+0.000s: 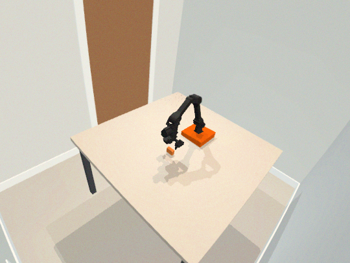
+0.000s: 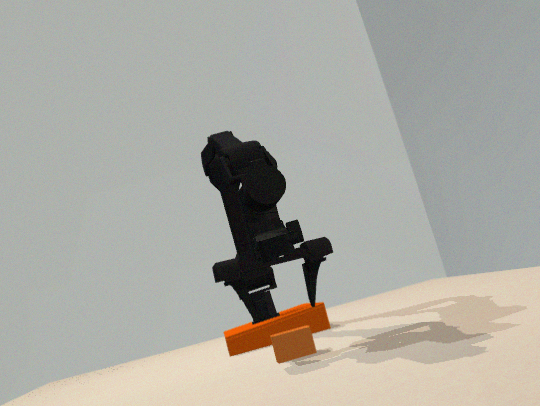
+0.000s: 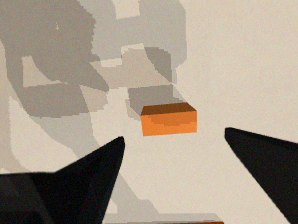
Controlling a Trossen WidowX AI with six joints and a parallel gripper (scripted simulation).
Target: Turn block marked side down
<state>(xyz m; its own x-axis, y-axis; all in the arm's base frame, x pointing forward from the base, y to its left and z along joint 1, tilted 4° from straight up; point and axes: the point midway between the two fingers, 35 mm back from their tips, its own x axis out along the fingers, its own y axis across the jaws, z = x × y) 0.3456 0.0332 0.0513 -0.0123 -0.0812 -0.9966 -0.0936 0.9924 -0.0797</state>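
The block lies 1 cm behind my gripper tip and 5 cm below it.
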